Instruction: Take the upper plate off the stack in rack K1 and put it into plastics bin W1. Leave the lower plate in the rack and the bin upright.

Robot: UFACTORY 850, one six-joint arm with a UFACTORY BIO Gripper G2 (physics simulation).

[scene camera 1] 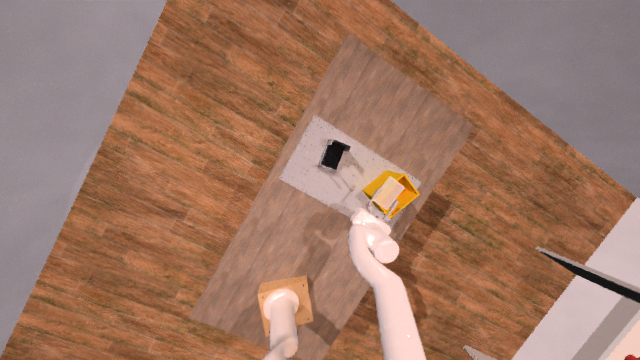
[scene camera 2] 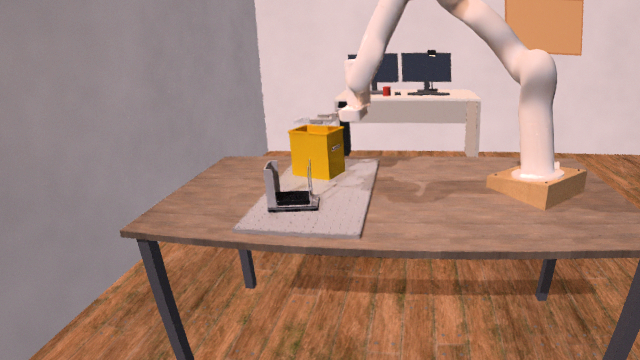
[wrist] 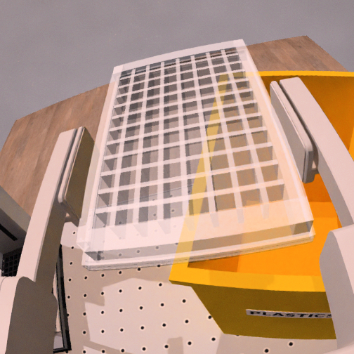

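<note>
My gripper [scene camera 1: 384, 202] [scene camera 2: 326, 119] [wrist: 187, 150] is shut on a clear gridded plate [scene camera 1: 389, 192] [scene camera 2: 302, 121] [wrist: 185, 135], one finger along each long side. The plate is roughly level, slightly above the rim of the yellow plastics bin W1 [scene camera 1: 411, 193] [scene camera 2: 317, 154] [wrist: 270, 302]. In the wrist view the bin's left rim shows through the plate; the plate's right part overlaps the opening and its left part reaches past that rim. The bin stands upright. Rack K1 [scene camera 2: 271, 186] holds a black plate [scene camera 1: 333, 155] [scene camera 2: 293, 198] low between its uprights. Any contact between plate and rim cannot be told.
Bin and rack stand on a pale perforated board [scene camera 1: 300, 172] [scene camera 2: 340, 220] [wrist: 140, 310] on a wooden table [scene camera 1: 350, 65] [scene camera 2: 430, 225]. The rack is at the lower left in the wrist view. The arm's base block [scene camera 1: 301, 317] [scene camera 2: 560, 189] stands on the same table. A desk with monitors is behind.
</note>
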